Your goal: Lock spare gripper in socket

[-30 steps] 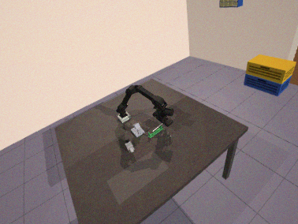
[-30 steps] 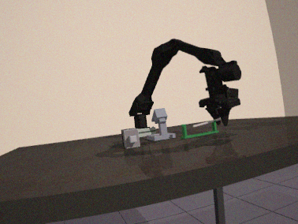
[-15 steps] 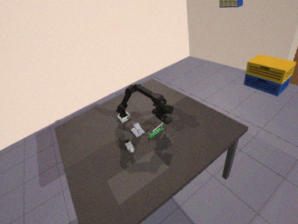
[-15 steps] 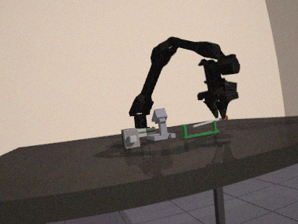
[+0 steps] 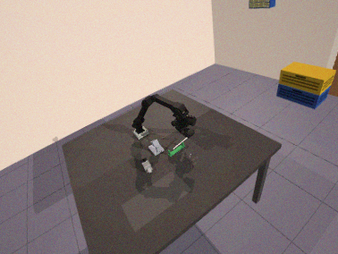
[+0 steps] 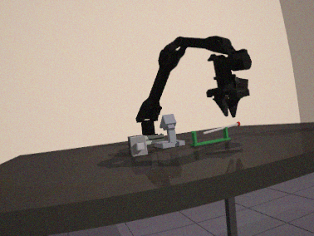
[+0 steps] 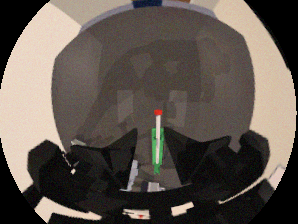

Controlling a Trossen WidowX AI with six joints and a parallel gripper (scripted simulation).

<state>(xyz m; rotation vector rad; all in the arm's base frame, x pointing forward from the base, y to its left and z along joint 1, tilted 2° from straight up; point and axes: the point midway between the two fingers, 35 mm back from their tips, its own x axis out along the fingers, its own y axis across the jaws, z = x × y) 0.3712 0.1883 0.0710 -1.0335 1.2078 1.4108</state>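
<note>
Right now my gripper tip is 2 cm short of the green rack, 10 cm to the left of it and 5 cm above it. From my gripper tip the other things lie so: grey mount (9 cm behind, 20 cm to the right, 2 cm below); then spare gripper (1 cm ahead, 34 cm to the right, 5 cm below).
</note>
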